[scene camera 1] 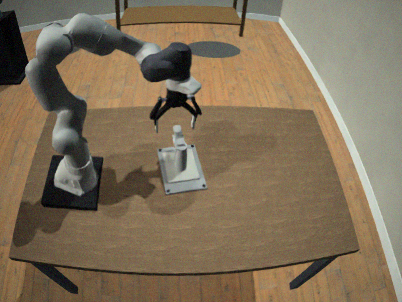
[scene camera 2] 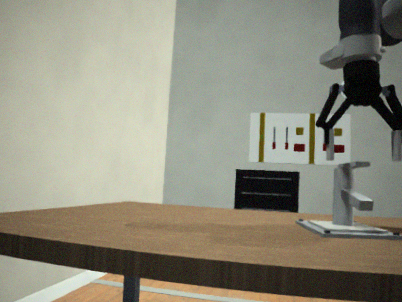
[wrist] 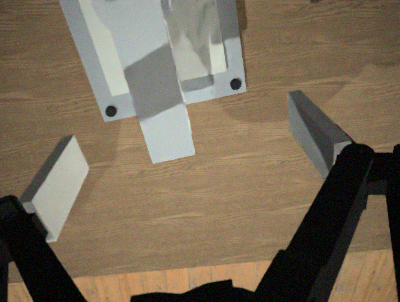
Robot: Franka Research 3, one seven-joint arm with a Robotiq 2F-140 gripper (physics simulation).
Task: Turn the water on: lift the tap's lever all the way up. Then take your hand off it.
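The grey tap [scene camera 1: 181,159] [scene camera 2: 343,200] stands upright on its pale base plate [scene camera 1: 186,188] [wrist: 239,65]. Its flat lever [scene camera 1: 177,129] [scene camera 2: 356,164] [wrist: 167,135] sits on top and looks nearly level in scene camera 2, its free end a touch higher. The blocky spout [scene camera 2: 361,201] juts out below it. In the wrist view, a shadow crosses the lever. My gripper [scene camera 1: 175,129] [scene camera 2: 363,159] [wrist: 183,132] is wide open and empty, pointing down. Its fingers stand on either side of the lever's end, apart from it, with the tips slightly above lever height in scene camera 2.
The wooden table [scene camera 1: 270,200] [scene camera 2: 150,235] carries the tap and the arm's black mount [scene camera 1: 50,197] at its left. A black drawer cabinet [scene camera 2: 267,187] and a tool board [scene camera 2: 255,140] are in the background. A wooden shelf [scene camera 1: 180,16] stands behind the table.
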